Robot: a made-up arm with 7 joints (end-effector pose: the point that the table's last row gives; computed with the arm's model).
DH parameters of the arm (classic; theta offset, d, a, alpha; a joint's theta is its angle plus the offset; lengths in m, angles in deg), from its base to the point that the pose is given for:
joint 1: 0 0.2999 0 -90
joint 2: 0 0 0 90
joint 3: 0 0.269 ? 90
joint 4: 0 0 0.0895 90
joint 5: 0 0.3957 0 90
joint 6: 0 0 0.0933 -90
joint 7: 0 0.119 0 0
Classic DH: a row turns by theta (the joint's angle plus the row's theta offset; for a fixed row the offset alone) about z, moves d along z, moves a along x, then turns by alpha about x.
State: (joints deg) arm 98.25 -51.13 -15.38 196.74 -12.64 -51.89 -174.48
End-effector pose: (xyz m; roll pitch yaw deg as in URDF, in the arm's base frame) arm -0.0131 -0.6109 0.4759 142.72 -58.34 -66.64
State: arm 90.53 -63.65 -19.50 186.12 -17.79 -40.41 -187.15
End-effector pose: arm -0.1008 -0.6734 0.4469 108.74 -46.55 -38.72
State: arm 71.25 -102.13 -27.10 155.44 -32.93 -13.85 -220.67
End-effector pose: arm -0.2637 -0.7574 0.2603 87.27 9.15 -20.06
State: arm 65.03 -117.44 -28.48 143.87 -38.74 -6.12 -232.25
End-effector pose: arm -0.2872 -0.7507 0.1570 87.42 25.75 -15.19
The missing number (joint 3, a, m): 0.0818
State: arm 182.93 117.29 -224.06 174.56 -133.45 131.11 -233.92
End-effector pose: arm -0.5370 -0.0549 -0.1238 119.23 -28.38 78.61
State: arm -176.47 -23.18 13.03 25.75 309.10 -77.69 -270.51
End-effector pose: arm -0.2901 -0.2076 0.4816 -70.95 -39.82 147.11
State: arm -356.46 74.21 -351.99 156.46 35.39 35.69 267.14
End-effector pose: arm 0.8320 0.0776 0.3160 134.16 -40.68 92.46
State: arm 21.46 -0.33 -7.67 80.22 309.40 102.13 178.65
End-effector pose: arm 0.5460 0.0257 0.4966 -127.46 -18.07 -175.11
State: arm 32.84 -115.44 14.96 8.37 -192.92 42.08 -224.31
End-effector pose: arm 0.0671 0.1259 0.6367 24.54 9.31 153.74
